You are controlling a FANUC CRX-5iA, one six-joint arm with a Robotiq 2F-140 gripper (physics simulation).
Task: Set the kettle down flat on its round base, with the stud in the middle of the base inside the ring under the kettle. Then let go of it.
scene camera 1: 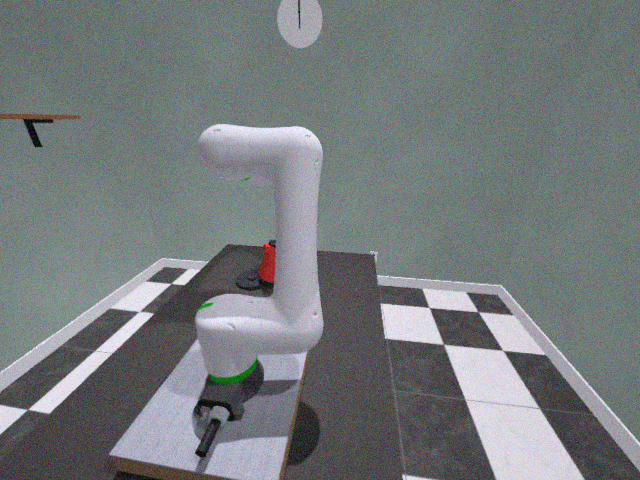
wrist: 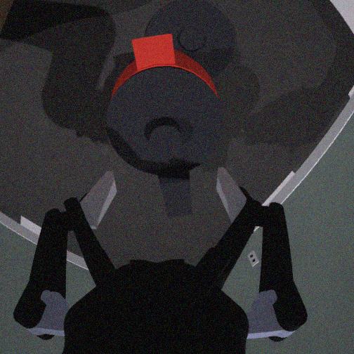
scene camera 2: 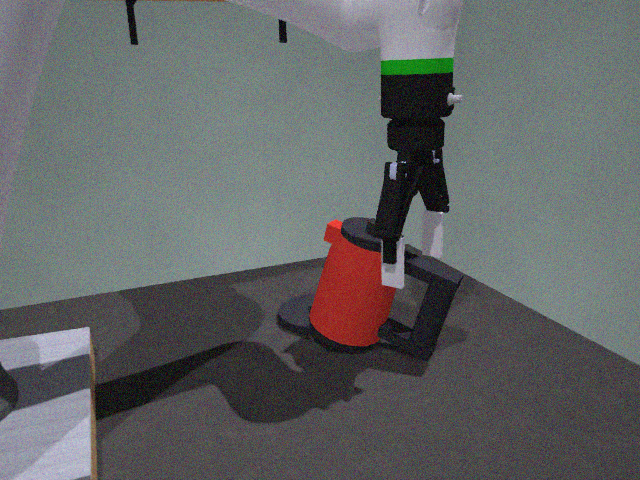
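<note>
The red kettle (scene camera 1: 267,264) (scene camera 2: 351,299) (wrist: 155,50) has a dark lid and a dark handle (scene camera 2: 439,304) (wrist: 175,197). It leans toward its handle in scene camera 2, its spout side overlapping the near rim of the dark round base (scene camera 1: 247,280) (scene camera 2: 294,315) (wrist: 215,20). The stud (wrist: 192,39) shows uncovered in the wrist view. The kettle's underside and ring are hidden. My gripper (scene camera 2: 413,258) (wrist: 165,179) points down, open, one finger on each side of the handle's top bar close to the lid, holding nothing. It does not show in scene camera 1.
The dark table (scene camera 1: 351,310) (scene camera 2: 465,413) carries a pale board (scene camera 1: 155,428) (scene camera 2: 51,439) under the arm's base. The table's edges lie beyond the kettle and the handle. A wall shelf (scene camera 1: 41,117) is at the upper left of scene camera 1.
</note>
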